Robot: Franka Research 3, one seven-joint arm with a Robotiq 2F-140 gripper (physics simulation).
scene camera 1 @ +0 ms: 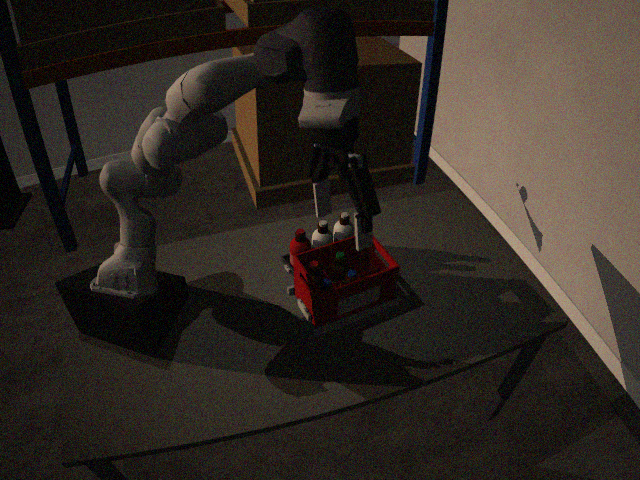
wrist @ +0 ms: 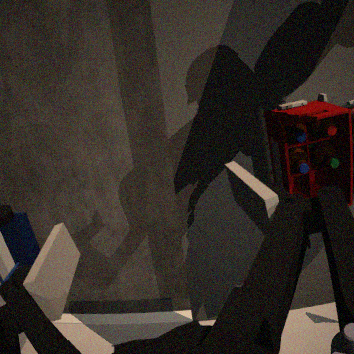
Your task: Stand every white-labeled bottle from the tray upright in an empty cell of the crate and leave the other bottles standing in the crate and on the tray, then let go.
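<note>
The red crate (scene camera 1: 368, 281) (wrist: 312, 109) stands on the table. Inside it are bottles with a green cap (scene camera 1: 339, 255) (wrist: 334, 162), a red cap (scene camera 1: 314, 264) (wrist: 332, 130) and two blue caps (scene camera 1: 352, 272) (wrist: 301, 137). Behind the crate in the scene view stand two white bottles (scene camera 1: 321, 235) (scene camera 1: 342, 228) with pale caps and dark necks, and a red bottle (scene camera 1: 299, 246). The crate hides their lower parts; the tray under them cannot be made out. My gripper (scene camera 1: 341, 218) (wrist: 148, 211) is open and empty, above the back of the crate and the white bottles. Labels are too dark to read.
Small pale blocks (scene camera 1: 303, 310) lie along the crate's left side. The robot's base stands on a dark block (scene camera 1: 129, 325) at the left. A shelf with a blue post (scene camera 1: 424, 113) and a large brown box (scene camera 1: 330, 129) stand behind. A wall (scene camera 1: 542, 103) is at the right.
</note>
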